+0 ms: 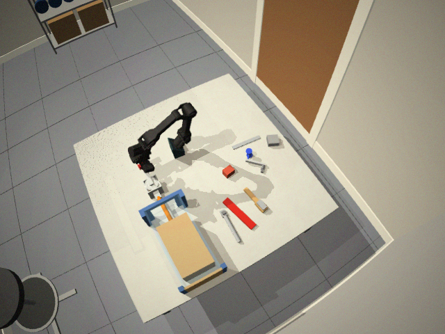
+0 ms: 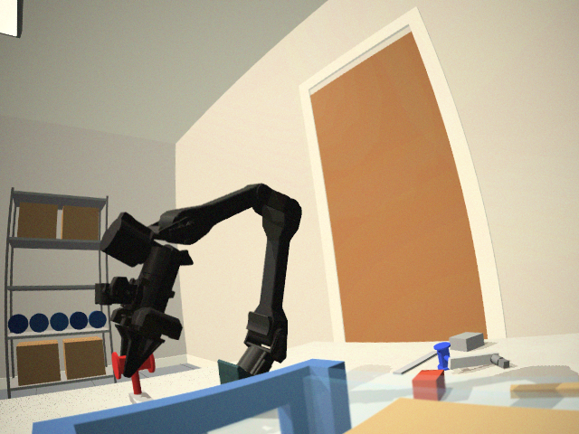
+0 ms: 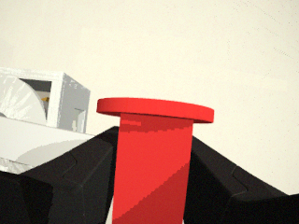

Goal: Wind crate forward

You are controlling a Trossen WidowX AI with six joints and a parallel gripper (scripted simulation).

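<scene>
Right now the winch is 8 cm ahead of my gripper tip and 10 cm below it. Also, from my gripper tip: red bar (50 cm ahead, 35 cm to the left, 12 cm below); red grip (2 cm to the left); crank with blue knob (27 cm ahead, 62 cm to the left, 11 cm below).
</scene>
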